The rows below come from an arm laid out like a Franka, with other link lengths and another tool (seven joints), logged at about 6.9 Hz.
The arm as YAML. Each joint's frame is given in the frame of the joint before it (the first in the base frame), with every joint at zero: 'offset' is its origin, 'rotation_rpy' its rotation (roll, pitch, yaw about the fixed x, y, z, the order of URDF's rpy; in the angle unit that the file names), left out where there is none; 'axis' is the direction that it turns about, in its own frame. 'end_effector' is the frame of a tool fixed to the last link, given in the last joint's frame.
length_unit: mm
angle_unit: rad
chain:
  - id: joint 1
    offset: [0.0, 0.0, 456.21]
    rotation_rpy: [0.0, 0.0, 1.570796]
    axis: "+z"
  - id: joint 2
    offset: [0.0, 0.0, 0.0]
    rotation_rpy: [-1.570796, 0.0, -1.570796]
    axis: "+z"
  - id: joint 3
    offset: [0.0, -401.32, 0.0]
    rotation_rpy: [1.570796, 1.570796, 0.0]
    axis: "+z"
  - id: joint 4
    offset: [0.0, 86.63, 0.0]
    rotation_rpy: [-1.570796, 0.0, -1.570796]
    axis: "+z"
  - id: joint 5
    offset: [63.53, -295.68, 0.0]
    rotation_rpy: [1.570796, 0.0, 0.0]
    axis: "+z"
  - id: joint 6
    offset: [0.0, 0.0, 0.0]
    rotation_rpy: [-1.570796, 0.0, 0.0]
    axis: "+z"
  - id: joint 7
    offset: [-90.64, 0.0, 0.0]
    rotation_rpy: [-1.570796, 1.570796, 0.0]
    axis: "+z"
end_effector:
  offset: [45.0, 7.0, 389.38]
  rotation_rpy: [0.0, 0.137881, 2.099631]
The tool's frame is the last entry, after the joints.
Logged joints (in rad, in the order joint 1, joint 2, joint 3, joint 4, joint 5, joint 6, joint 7), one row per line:
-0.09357, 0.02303, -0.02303, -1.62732, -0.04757, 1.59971, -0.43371
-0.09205, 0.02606, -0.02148, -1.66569, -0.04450, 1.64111, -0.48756
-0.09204, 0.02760, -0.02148, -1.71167, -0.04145, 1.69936, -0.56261
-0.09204, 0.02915, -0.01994, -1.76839, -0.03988, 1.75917, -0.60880
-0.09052, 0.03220, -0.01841, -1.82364, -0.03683, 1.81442, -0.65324
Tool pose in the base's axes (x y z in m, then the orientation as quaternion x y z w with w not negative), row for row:
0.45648, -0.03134, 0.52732, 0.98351, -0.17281, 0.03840, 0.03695
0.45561, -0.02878, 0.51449, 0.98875, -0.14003, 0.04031, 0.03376
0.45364, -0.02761, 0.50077, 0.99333, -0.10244, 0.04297, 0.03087
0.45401, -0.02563, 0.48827, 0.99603, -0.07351, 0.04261, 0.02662
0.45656, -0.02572, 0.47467, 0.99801, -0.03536, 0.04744, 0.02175
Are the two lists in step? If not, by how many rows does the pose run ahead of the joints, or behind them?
The pose runs 2 rows behind the joints: the pose in row i belongs to the joints in row i - 2.
